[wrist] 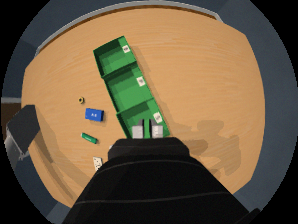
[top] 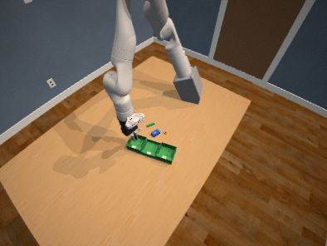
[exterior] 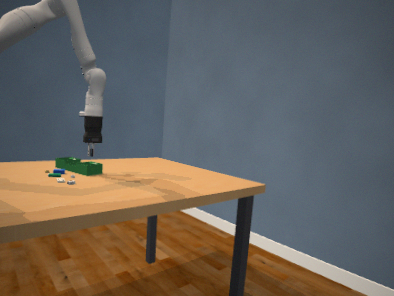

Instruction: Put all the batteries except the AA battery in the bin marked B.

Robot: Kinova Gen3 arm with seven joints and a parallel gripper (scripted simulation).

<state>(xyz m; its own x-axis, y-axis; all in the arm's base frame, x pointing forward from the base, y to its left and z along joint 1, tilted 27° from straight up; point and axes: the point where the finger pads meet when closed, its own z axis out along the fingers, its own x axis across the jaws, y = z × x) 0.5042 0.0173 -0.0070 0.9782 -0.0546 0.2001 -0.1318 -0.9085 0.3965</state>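
My hand is 3 cm past the green three-part bin, 8 cm to the right of it and 7 cm above it. From my hand the other things lie so: green cylinder battery: 16 cm behind, 3 cm to the right, 9 cm below; then washer-like part: 10 cm behind, 6 cm to the right, 9 cm below; then blue battery: 14 cm behind, 4 cm to the left, 9 cm below.
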